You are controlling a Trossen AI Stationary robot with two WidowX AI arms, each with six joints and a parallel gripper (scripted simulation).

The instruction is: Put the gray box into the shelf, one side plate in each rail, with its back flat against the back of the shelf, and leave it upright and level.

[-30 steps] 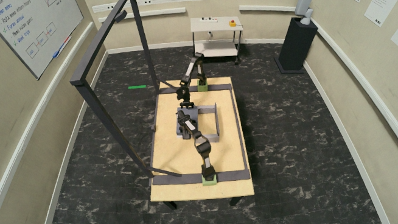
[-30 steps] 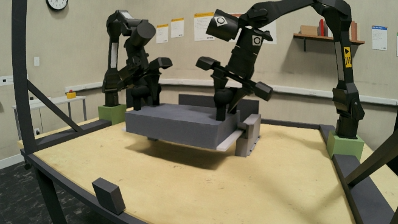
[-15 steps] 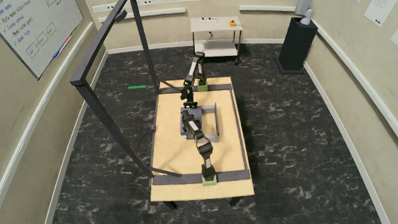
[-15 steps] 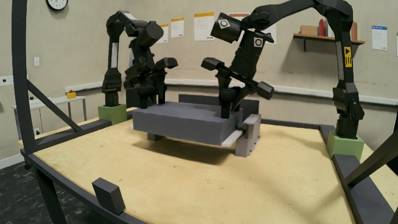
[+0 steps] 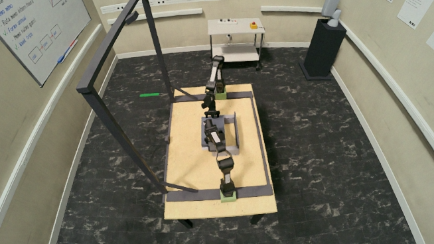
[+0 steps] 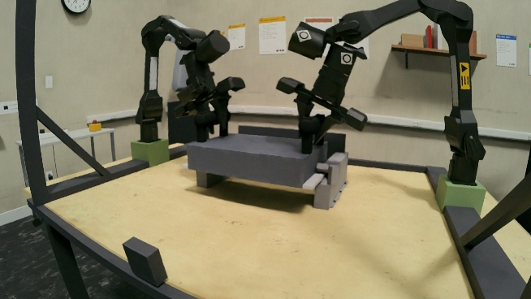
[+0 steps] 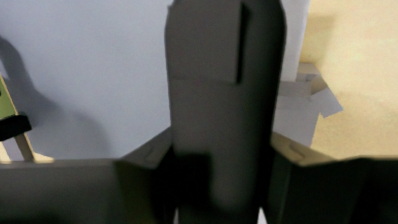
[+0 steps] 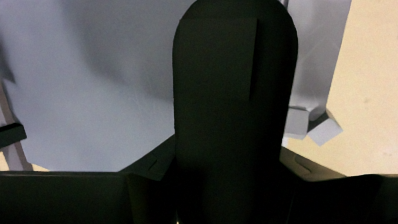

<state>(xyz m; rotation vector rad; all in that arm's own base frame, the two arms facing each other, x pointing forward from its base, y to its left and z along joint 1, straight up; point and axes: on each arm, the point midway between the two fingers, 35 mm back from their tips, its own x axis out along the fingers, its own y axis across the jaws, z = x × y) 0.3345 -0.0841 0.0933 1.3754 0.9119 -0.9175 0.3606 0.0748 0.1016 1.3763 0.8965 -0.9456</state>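
Right now my left hand is 12 cm to the left of the gray box and 5 cm above it.
The gray box is 120 mm to the left of my right hand and 50 mm below it.
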